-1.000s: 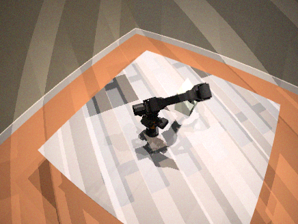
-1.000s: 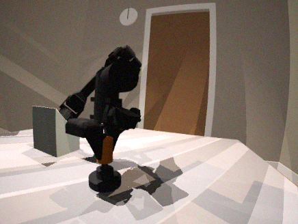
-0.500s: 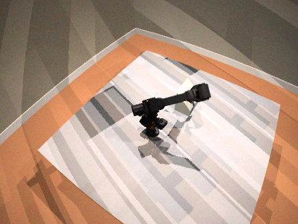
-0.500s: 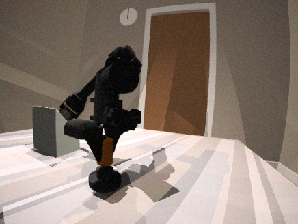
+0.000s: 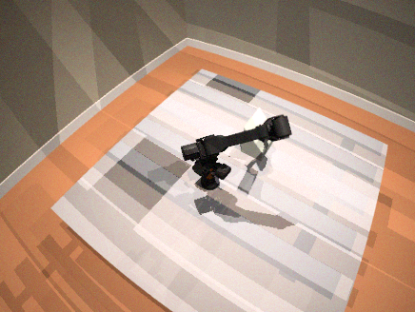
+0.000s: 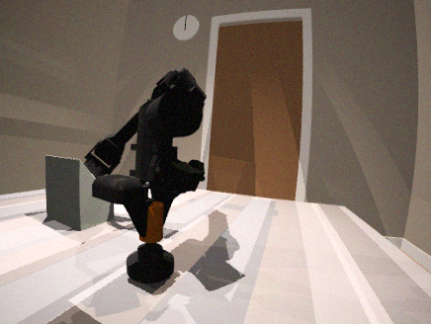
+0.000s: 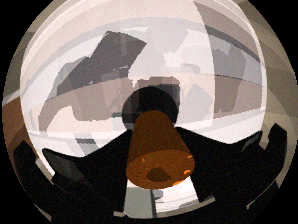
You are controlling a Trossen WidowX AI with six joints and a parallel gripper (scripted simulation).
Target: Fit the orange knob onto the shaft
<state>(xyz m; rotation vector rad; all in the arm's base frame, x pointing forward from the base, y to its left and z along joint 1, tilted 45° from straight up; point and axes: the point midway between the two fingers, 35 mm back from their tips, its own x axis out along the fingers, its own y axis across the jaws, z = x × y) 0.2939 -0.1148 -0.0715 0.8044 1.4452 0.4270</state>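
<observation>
Now: the pedestal 40 mm below my gripper tip. The rest, counted from my gripper tip: orange knob (20 mm above).
</observation>
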